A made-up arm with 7 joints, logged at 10 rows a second.
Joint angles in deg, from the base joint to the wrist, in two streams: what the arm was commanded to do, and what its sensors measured. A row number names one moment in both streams.
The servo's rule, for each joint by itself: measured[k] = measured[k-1] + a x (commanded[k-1-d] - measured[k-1]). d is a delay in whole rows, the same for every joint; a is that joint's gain. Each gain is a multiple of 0.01, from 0.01 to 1. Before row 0 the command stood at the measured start. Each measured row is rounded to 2 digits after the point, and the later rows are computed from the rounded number. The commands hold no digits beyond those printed.
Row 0, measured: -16.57 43.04 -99.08 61.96 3.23 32.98 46.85
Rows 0 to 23, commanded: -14.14 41.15 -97.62 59.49 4.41 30.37 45.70; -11.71 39.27 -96.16 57.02 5.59 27.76 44.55; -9.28 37.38 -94.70 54.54 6.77 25.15 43.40; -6.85 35.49 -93.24 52.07 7.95 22.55 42.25; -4.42 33.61 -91.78 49.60 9.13 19.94 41.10; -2.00 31.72 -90.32 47.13 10.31 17.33 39.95; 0.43 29.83 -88.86 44.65 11.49 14.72 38.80; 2.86 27.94 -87.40 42.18 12.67 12.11 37.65; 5.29 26.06 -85.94 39.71 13.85 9.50 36.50; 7.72 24.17 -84.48 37.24 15.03 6.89 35.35; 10.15 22.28 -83.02 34.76 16.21 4.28 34.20; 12.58 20.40 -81.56 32.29 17.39 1.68 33.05; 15.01 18.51 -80.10 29.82 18.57 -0.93 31.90; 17.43 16.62 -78.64 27.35 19.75 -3.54 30.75; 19.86 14.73 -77.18 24.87 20.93 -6.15 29.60; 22.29 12.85 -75.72 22.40 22.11 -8.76 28.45; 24.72 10.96 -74.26 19.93 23.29 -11.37 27.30; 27.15 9.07 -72.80 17.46 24.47 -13.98 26.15; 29.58 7.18 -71.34 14.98 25.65 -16.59 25.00; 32.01 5.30 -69.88 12.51 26.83 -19.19 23.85; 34.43 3.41 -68.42 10.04 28.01 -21.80 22.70; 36.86 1.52 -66.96 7.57 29.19 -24.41 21.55; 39.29 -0.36 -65.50 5.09 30.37 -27.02 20.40; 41.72 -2.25 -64.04 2.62 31.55 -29.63 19.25
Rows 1 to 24, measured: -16.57 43.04 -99.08 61.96 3.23 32.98 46.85; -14.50 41.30 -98.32 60.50 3.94 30.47 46.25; -12.13 39.43 -97.20 58.45 4.93 27.87 45.37; -9.71 37.54 -95.90 56.14 6.03 25.26 44.35; -7.28 35.65 -94.52 53.74 7.18 22.66 43.26; -4.85 33.77 -93.10 51.30 8.35 20.05 42.14; -2.43 31.88 -91.65 48.84 9.53 17.44 41.00; 0.00 29.99 -90.20 46.37 10.71 14.83 39.86; 2.43 28.10 -88.74 43.90 11.89 12.22 38.71; 4.86 26.22 -87.28 41.43 13.07 9.61 37.56; 7.29 24.33 -85.82 38.96 14.25 7.00 36.41; 9.72 22.44 -84.36 36.48 15.43 4.39 35.26; 12.15 20.56 -82.90 34.01 16.61 1.79 34.11; 14.58 18.67 -81.44 31.54 17.79 -0.82 32.96; 17.00 16.78 -79.98 29.07 18.97 -3.43 31.81; 19.43 14.89 -78.52 26.59 20.15 -6.04 30.66; 21.86 13.01 -77.06 24.12 21.33 -8.65 29.51; 24.29 11.12 -75.60 21.65 22.51 -11.26 28.36; 26.72 9.23 -74.14 19.18 23.69 -13.87 27.21; 29.15 7.34 -72.68 16.70 24.87 -16.48 26.06; 31.58 5.46 -71.22 14.23 26.05 -19.08 24.91; 34.00 3.57 -69.76 11.76 27.23 -21.69 23.76; 36.43 1.68 -68.30 9.29 28.41 -24.30 22.61; 38.86 -0.20 -66.84 6.81 29.59 -26.91 21.46
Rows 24 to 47, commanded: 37.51 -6.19 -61.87 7.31 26.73 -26.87 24.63; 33.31 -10.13 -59.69 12.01 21.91 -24.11 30.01; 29.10 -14.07 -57.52 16.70 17.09 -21.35 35.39; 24.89 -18.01 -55.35 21.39 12.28 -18.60 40.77; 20.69 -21.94 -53.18 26.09 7.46 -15.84 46.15; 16.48 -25.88 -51.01 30.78 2.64 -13.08 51.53; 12.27 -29.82 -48.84 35.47 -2.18 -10.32 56.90; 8.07 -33.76 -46.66 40.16 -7.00 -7.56 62.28; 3.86 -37.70 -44.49 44.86 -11.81 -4.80 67.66; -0.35 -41.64 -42.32 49.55 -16.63 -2.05 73.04; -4.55 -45.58 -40.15 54.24 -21.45 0.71 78.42; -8.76 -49.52 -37.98 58.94 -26.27 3.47 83.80; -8.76 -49.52 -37.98 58.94 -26.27 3.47 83.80; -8.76 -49.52 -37.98 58.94 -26.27 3.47 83.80; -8.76 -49.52 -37.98 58.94 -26.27 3.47 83.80; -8.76 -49.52 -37.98 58.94 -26.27 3.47 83.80; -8.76 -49.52 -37.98 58.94 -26.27 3.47 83.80; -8.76 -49.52 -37.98 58.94 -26.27 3.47 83.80; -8.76 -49.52 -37.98 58.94 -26.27 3.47 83.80; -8.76 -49.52 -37.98 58.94 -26.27 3.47 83.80; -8.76 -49.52 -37.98 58.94 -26.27 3.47 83.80; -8.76 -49.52 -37.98 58.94 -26.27 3.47 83.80; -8.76 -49.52 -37.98 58.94 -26.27 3.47 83.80; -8.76 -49.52 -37.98 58.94 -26.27 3.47 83.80
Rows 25 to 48, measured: 41.29 -2.09 -65.38 4.34 30.77 -29.52 20.31; 38.08 -5.86 -63.55 6.09 28.35 -26.98 22.56; 34.03 -9.79 -61.54 9.58 24.49 -24.22 26.43; 29.84 -13.73 -59.45 13.78 20.05 -21.46 31.09; 25.63 -17.67 -57.32 18.27 15.39 -18.71 36.12; 21.43 -21.60 -55.17 22.88 10.63 -15.95 41.34; 17.22 -25.54 -53.01 27.54 5.84 -13.19 46.64; 13.01 -29.48 -50.84 32.22 1.03 -10.43 51.98; 8.81 -33.42 -48.67 36.90 -3.79 -7.67 57.34; 4.60 -37.36 -46.50 41.60 -8.60 -4.91 62.71; 0.39 -41.30 -44.33 46.29 -13.42 -2.16 68.08; -3.81 -45.24 -42.16 50.98 -18.24 0.60 73.46; -8.02 -49.18 -39.99 55.68 -23.06 3.36 78.84; -8.65 -49.49 -38.94 57.60 -24.99 3.47 81.42; -8.74 -49.52 -38.44 58.39 -25.76 3.47 82.66; -8.76 -49.52 -38.20 58.71 -26.07 3.47 83.25; -8.76 -49.52 -38.09 58.85 -26.19 3.47 83.54; -8.76 -49.52 -38.03 58.90 -26.24 3.47 83.68; -8.76 -49.52 -38.00 58.92 -26.26 3.47 83.74; -8.76 -49.52 -37.99 58.93 -26.27 3.47 83.77; -8.76 -49.52 -37.98 58.94 -26.27 3.47 83.79; -8.76 -49.52 -37.98 58.94 -26.27 3.47 83.80; -8.76 -49.52 -37.98 58.94 -26.27 3.47 83.80; -8.76 -49.52 -37.98 58.94 -26.27 3.47 83.80
